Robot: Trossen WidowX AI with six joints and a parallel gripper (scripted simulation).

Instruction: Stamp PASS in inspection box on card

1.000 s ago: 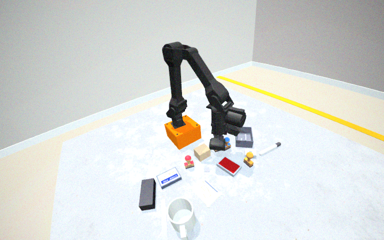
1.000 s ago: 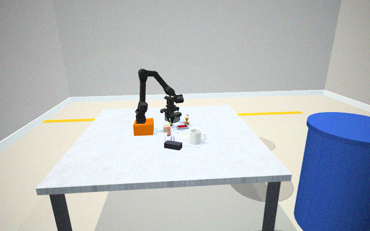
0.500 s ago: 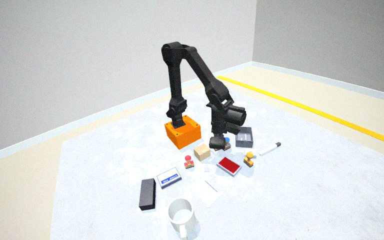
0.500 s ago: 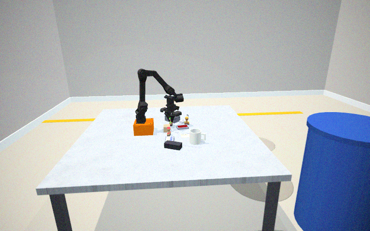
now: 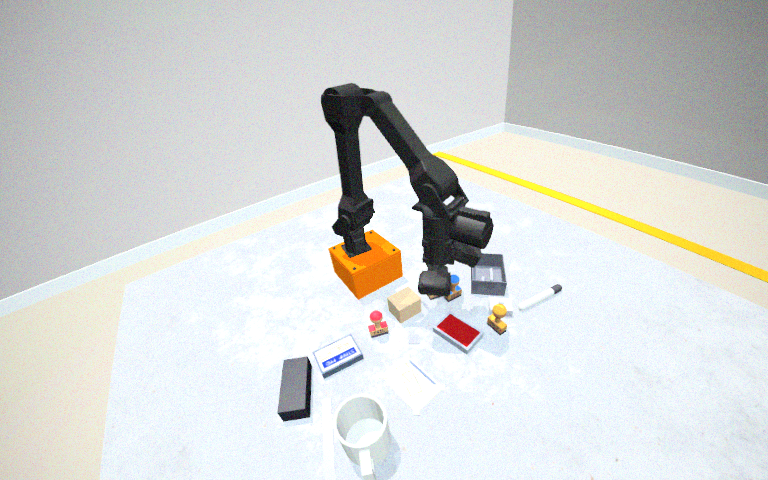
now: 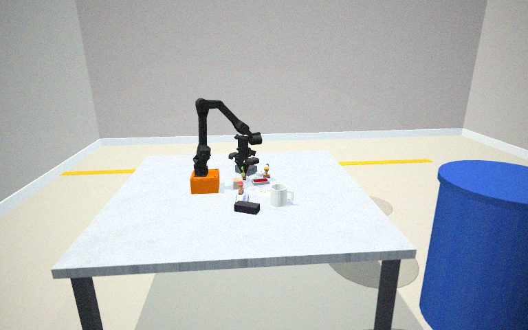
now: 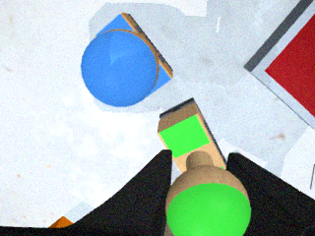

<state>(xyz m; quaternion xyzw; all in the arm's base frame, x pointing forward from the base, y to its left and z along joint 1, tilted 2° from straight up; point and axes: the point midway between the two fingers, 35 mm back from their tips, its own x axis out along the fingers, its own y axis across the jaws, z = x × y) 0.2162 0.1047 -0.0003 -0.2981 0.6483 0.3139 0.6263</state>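
Right now the red ink pad is 9 cm ahead of my gripper tip, 1 cm to the right of it and 5 cm below it. Also, from my gripper tip: blue-knobbed stamp (5 cm to the left, 4 cm below); green-knobbed stamp (right at my gripper tip); cardboard box (3 cm behind, 7 cm to the right, 3 cm below).
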